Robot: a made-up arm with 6 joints.
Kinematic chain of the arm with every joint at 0, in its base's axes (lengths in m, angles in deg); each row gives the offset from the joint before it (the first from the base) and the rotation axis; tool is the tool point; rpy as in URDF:
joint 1: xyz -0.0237 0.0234 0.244 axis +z
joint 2: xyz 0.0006 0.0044 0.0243 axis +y
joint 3: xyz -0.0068 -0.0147 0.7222 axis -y
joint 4: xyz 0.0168 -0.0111 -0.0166 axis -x
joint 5: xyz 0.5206 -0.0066 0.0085 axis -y
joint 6: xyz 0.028 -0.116 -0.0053 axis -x
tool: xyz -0.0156 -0.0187 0.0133 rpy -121.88 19.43 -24
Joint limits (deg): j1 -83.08..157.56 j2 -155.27..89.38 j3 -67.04..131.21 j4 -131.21..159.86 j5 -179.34..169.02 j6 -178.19..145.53
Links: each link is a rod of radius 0.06 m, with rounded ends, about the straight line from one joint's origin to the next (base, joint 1, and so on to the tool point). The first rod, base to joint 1, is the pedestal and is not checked.
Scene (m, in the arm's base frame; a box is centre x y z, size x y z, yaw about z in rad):
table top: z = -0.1
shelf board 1: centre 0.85 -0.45 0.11 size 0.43 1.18 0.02 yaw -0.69
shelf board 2: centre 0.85 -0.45 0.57 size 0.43 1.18 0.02 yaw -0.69
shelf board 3: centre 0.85 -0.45 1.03 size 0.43 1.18 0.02 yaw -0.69
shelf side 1: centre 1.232 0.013 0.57 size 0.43 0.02 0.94 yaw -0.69
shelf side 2: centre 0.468 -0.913 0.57 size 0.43 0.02 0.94 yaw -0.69
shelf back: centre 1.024 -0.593 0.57 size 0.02 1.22 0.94 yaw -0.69
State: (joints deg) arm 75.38 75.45 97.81 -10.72 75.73 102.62
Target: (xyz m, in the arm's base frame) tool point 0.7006 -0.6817 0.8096
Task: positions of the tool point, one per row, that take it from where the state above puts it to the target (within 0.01 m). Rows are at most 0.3 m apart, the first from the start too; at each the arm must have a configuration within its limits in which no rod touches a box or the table.
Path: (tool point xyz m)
1: 0.6475 0.9913 0.7071
2: 0.8299 0.7711 0.7603
3: 0.9317 0.5114 0.8033
4: 0.9459 0.2423 0.8339
5: 0.8759 -0.0053 0.8509
6: 0.7364 -0.2044 0.8530
7: 0.5504 -0.3355 0.8394
8: 0.3458 -0.3889 0.8096
9: 0.4481 -0.4688 0.8359
10: 0.5428 -0.5456 0.8441
11: 0.6277 -0.6172 0.8350
12: 0.7006 -0.6817 0.8097

